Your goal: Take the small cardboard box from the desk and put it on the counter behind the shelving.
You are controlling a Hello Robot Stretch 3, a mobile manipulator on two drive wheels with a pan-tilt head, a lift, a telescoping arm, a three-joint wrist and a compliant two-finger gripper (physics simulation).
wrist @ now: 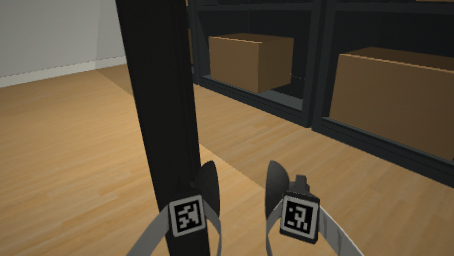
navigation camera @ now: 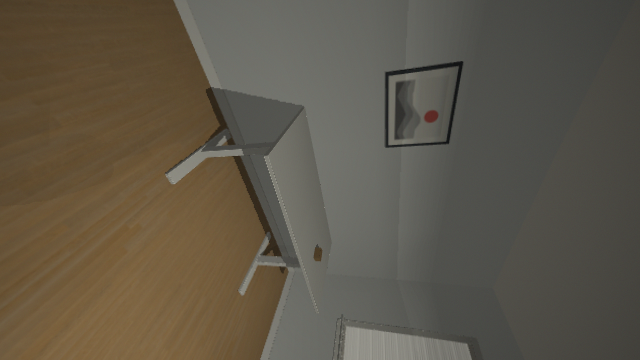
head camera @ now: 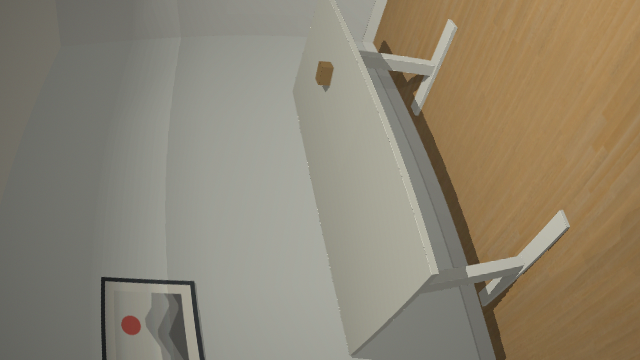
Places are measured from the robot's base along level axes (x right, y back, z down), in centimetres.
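Pixels of known places: gripper, fingertip midpoint: (wrist: 241, 181).
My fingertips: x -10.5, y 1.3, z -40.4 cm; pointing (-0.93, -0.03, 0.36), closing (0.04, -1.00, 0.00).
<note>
Behind a point stands the place of what it marks.
The small cardboard box (head camera: 324, 73) {x -46.0, y 185.0, z -75.5 cm} (navigation camera: 318, 253) {x -45.5, y 185.5, z -75.6 cm} stands on the white desk (head camera: 360, 165) {x -6.7, y 156.4, z -72.0 cm} (navigation camera: 295, 180) {x 12.3, y 143.4, z -72.0 cm}, close to one end of its top. Both views are turned on their side. My gripper (wrist: 241, 181) {x -10.5, y 1.3, z -40.4 cm} is open, with a gap between its two dark finger pads and floor showing between them. It is far from the box, which does not show in the wrist view. The shelving (wrist: 316, 65) {x -97.2, y -34.4, z -28.9 cm} shows in the wrist view at the upper right. The counter does not show in these views.
Larger cardboard boxes (wrist: 235, 62) {x -138.6, y -1.7, z -22.1 cm} (wrist: 395, 102) {x -72.2, y -55.0, z -21.6 cm} sit in the lowest shelf bays. A black mast (wrist: 165, 100) {x -11.6, y 6.3, z -46.5 cm} rises left of the gripper. A framed picture (head camera: 131, 302) {x 47.7, y 182.5, z -160.4 cm} (navigation camera: 417, 95) {x 68.3, y 166.0, z -151.2 cm} hangs on the wall by the desk. The desk's white legs (head camera: 432, 70) (navigation camera: 257, 260) stand on the wooden floor.
</note>
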